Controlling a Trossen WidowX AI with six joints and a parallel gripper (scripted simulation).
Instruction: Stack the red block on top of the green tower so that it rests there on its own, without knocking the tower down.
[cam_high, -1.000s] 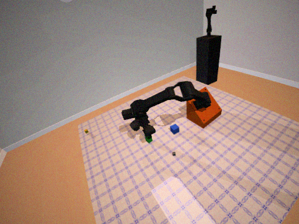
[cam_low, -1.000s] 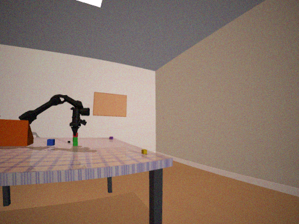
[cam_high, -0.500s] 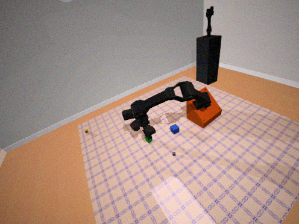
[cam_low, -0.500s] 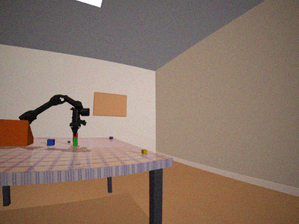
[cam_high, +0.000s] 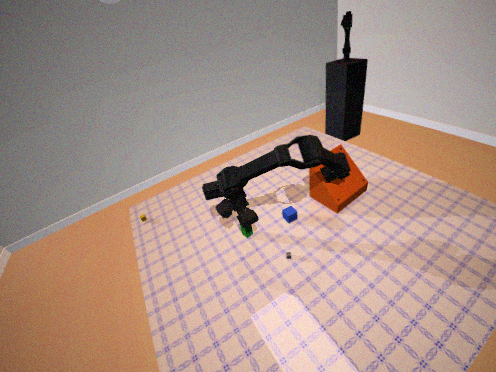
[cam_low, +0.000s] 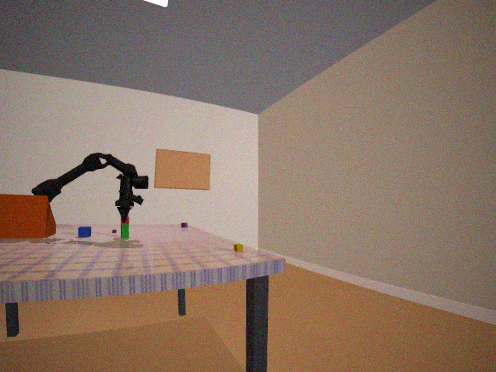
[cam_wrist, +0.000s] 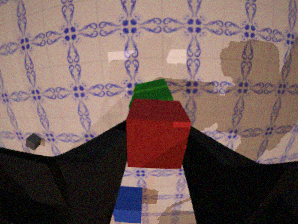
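Right now my gripper tip is 1 cm below the red block. The rest, counted from my gripper tip: dark cube 18 cm to the left, 8 cm behind, 6 cm below; green block 2 cm below; blue block 19 cm behind, 5 cm below, 3 cm to the left.
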